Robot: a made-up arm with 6 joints.
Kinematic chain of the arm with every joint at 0, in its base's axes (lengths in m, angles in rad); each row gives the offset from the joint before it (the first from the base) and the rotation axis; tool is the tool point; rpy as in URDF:
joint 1: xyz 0 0 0.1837 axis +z
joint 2: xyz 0 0 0 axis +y
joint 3: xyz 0.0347 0 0.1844 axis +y
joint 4: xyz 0.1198 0 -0.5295 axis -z
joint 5: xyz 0 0 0 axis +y
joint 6: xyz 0.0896 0 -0.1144 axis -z
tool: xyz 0 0 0 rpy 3.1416 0 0
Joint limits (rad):
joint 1: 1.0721..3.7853
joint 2: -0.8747..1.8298
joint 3: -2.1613..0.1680
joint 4: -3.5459..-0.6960
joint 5: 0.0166..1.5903
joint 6: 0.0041..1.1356
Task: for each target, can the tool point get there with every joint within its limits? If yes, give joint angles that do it. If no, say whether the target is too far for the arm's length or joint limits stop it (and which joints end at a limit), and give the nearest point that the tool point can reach.
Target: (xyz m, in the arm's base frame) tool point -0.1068 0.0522 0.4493
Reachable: no: joint limits stop it (at a limit: joint 2, joint 4, joint 5) | nearest point -0.3928 0.1920 0.6095 | short by 0.356 m
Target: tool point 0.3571 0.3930 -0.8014
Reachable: no: too far | nearest point 0.2339 0.3435 -0.5341 | short by 0.298 m
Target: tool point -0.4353 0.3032 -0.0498
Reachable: yes | joints 2.6757 -0.1052 -0.4890 -2.3006 1.4334 1.0381
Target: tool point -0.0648 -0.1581 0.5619
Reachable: no: joint limits stop it (at a limit: joint 1, joint 2, joint 5) | nearest point -0.2572 -0.2701 0.7559 | short by 0.295 m
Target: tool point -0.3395 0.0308 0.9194
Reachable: yes | joints 3.0487 -0.4838 -1.8810 -3.0713 0.5800 0.9884
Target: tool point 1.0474 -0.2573 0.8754
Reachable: no: too far | nearest point 0.2805 -0.0689 0.9669 | short by 0.795 m
